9 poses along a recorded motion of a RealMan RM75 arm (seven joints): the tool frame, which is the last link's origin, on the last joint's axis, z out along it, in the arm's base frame.
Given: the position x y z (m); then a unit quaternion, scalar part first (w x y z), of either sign.
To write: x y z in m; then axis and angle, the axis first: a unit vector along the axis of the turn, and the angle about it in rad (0 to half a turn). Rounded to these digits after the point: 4 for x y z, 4 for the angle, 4 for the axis.
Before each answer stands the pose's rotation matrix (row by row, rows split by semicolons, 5 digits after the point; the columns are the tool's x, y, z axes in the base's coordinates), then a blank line. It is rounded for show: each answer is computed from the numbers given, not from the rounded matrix.
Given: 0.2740, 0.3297, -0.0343, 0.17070, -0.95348, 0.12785, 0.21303
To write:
0.87654 -0.31654 -0.36260; -0.17108 -0.90903 0.37999; -0.44989 -0.27105 -0.85096

0.2740, 0.3297, -0.0343, -0.9677, 0.1298, 0.2162, 2.7985
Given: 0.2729, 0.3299, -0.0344, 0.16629, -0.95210, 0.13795, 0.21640
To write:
0.86828 -0.33465 -0.36619; -0.19071 -0.90664 0.37635; -0.45795 -0.25694 -0.85104

0.2729, 0.3299, -0.0344, -0.9655, 0.1399, 0.2195, 2.8075
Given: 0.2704, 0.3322, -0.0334, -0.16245, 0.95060, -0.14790, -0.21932
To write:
0.86005 -0.35244 -0.36892; -0.20993 -0.90347 0.37372; -0.46502 -0.24397 -0.85102

0.2704, 0.3322, -0.0334, -0.9634, 0.1499, 0.2223, 2.8152
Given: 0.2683, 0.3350, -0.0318, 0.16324, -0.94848, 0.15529, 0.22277
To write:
0.85252 -0.36731 -0.37189; -0.22185 -0.89848 0.37885; -0.47328 -0.24047 -0.84745

0.2683, 0.3350, -0.0318, -0.9614, 0.1574, 0.2258, 2.8136
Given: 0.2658, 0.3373, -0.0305, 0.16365, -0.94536, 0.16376, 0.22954
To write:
0.84099 -0.38476 -0.38040; -0.23450 -0.89280 0.38460; -0.48760 -0.23424 -0.84106

0.2658, 0.3373, -0.0305, -0.9583, 0.1660, 0.2327, 2.8128
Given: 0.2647, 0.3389, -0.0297, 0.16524, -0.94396, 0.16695, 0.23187
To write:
0.83673 -0.39182 -0.38258; -0.23856 -0.88965 0.38938; -0.49293 -0.23454 -0.83786

0.2647, 0.3389, -0.0297, -0.9571, 0.1693, 0.2351, 2.8096
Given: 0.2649, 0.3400, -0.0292, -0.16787, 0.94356, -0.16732, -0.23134
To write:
0.83697 -0.39342 -0.38039; -0.23808 -0.88765 0.39421; -0.49274 -0.23938 -0.83660

0.2649, 0.3400, -0.0292, -0.9571, 0.1697, 0.2347, 2.8043
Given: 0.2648, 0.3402, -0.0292, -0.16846, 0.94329, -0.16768, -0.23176
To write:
0.83634 -0.39442 -0.38074; -0.23826 -0.88701 0.39553; -0.49373 -0.24009 -0.83582

0.2648, 0.3402, -0.0292, -0.9570, 0.1701, 0.2351, 2.8031
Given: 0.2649, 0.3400, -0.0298, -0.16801, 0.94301, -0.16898, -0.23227
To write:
0.83499 -0.39675 -0.38129; -0.24065 -0.88644 0.39537; -0.49485 -0.23837 -0.83565

0.2649, 0.3400, -0.0298, -0.9566, 0.1714, 0.2356, 2.8040
